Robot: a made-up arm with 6 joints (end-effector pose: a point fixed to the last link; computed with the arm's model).
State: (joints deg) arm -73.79 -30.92 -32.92 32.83 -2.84 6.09
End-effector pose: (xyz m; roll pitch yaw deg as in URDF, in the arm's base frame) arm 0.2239 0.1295 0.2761 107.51 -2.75 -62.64
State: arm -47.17 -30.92 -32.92 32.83 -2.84 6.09
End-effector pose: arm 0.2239 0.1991 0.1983 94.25 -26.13 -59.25
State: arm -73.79 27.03 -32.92 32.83 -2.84 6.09
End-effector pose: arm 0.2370 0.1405 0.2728 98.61 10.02 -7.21
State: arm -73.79 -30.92 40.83 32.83 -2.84 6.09
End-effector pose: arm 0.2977 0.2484 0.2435 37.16 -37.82 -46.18
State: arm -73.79 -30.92 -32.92 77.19 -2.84 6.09
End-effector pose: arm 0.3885 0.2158 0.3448 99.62 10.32 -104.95
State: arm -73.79 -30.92 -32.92 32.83 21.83 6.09
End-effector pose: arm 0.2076 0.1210 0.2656 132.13 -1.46 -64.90
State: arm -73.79 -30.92 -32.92 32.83 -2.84 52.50
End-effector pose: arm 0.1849 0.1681 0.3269 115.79 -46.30 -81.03
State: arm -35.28 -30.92 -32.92 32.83 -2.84 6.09
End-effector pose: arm 0.2239 0.2171 0.1550 86.76 -36.15 -55.36
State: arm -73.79 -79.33 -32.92 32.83 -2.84 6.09
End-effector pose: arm 0.2094 0.1324 0.2752 120.65 -3.59 -110.07
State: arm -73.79 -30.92 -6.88 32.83 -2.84 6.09
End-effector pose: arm 0.2491 0.1761 0.2859 85.57 -16.85 -62.63
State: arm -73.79 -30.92 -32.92 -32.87 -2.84 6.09
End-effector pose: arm 0.2007 -0.1457 0.2065 99.07 -23.15 1.59
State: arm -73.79 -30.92 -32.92 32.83 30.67 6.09
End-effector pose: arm 0.2029 0.1187 0.2600 140.93 -0.78 -65.54
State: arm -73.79 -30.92 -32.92 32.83 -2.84 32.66
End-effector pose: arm 0.2026 0.1462 0.3103 109.89 -27.97 -71.41
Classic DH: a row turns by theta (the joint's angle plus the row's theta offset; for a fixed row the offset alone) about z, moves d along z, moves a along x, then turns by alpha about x. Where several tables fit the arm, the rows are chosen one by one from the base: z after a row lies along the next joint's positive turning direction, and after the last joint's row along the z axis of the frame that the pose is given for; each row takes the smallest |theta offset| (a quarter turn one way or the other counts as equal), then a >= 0, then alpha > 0; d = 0 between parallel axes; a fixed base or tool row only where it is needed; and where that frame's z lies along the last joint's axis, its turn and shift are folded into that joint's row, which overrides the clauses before.
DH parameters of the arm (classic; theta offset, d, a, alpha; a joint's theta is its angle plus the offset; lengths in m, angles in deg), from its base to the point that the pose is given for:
base (fixed): -90 0.09 0 90
joint 1: -90 -0.22 0.09 90
joint 2: 0 0.12 0.06 -90
joint 3: 0 -0.27 -0.06 -90
joint 4: 0 -0.07 -0.1 -90
joint 5: 90 -0.33 0.01 -90
joint 6: -71.57 0 0.0949 0
tool (fixed): -18.43 0 0 0

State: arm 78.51 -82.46 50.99 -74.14 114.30 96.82
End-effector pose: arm 0.0570 0.3780 -0.3460 -53.58 -9.00 115.83
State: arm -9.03 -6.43 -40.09 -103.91 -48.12 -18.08
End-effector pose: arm 0.6117 -0.0158 0.2379 30.28 52.36 81.09
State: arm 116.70 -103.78 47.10 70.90 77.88 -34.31
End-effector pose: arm 0.3902 0.0311 0.0024 -24.69 37.81 147.92
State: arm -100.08 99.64 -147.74 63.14 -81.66 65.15
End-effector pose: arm 0.3728 0.2130 0.2994 150.40 -4.61 94.09
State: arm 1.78 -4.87 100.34 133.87 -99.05 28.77
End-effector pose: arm 0.6647 -0.0386 -0.0516 170.53 8.62 104.98
